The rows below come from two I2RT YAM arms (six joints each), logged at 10 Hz.
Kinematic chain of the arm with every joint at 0, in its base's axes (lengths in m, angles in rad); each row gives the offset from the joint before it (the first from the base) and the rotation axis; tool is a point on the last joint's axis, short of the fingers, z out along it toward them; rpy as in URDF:
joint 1: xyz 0 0 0.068 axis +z
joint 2: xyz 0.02 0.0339 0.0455 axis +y
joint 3: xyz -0.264 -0.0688 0 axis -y
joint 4: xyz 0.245 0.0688 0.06 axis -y
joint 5: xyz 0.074 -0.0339 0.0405 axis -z
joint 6: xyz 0.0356 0 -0.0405 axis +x
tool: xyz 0 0 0 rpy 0 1.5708 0
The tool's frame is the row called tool.
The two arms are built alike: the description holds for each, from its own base.
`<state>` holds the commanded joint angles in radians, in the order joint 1, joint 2, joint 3, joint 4, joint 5, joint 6, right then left.
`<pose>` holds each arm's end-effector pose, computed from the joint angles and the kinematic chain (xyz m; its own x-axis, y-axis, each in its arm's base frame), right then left.
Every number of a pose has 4 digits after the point.
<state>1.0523 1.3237 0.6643 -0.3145 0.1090 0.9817 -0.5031 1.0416 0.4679 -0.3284 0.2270 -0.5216</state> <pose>0.1259 0.2129 0.1763 -0.9204 0.0546 -0.3871 -0.1221 0.9005 0.4173 0.1647 -0.0998 0.1735 -0.8910 -0.0638 -0.4495 0.1708 0.8703 -0.4620</pose>
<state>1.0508 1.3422 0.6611 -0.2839 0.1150 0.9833 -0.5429 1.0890 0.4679 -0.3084 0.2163 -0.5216</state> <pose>0.1280 0.2154 0.1731 -0.9169 0.0626 -0.3941 -0.1199 0.8988 0.4217 0.1646 -0.1083 0.1665 -0.9011 -0.0247 -0.4330 0.1909 0.8738 -0.4472</pose>
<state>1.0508 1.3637 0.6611 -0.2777 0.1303 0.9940 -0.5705 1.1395 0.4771 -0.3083 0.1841 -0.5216</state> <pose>0.1294 0.2167 0.1685 -0.9162 0.0725 -0.3941 -0.1037 0.9071 0.4078 0.1659 -0.1142 0.1600 -0.9101 0.0020 -0.4143 0.1897 0.8911 -0.4124</pose>
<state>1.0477 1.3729 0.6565 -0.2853 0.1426 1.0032 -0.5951 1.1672 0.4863 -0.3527 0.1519 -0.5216</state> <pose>0.1298 0.2150 0.1647 -0.9170 0.0806 -0.3906 -0.0856 0.9168 0.3900 0.1629 -0.1168 0.1549 -0.9249 0.0314 -0.3789 0.1815 0.9121 -0.3677</pose>
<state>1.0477 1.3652 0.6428 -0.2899 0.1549 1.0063 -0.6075 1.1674 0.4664 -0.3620 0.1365 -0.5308</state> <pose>0.1284 0.2116 0.1624 -0.9153 0.0838 -0.3940 -0.0781 0.9226 0.3777 0.1577 -0.1155 0.1487 -0.9325 0.0375 -0.3591 0.1713 0.9214 -0.3487</pose>
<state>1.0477 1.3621 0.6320 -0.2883 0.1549 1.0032 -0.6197 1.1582 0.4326 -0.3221 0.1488 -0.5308</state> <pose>0.1272 0.2096 0.1601 -0.9162 0.0789 -0.3928 -0.0798 0.9249 0.3718 0.1531 -0.1157 0.1431 -0.9294 0.0481 -0.3658 0.1903 0.9119 -0.3636</pose>
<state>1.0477 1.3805 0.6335 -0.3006 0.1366 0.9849 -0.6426 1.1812 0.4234 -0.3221 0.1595 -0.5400</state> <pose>0.1267 0.2100 0.1556 -0.9260 0.0466 -0.3746 -0.0952 0.9315 0.3511 0.1490 -0.1186 0.1366 -0.9406 0.0700 -0.3323 0.1959 0.9112 -0.3625</pose>
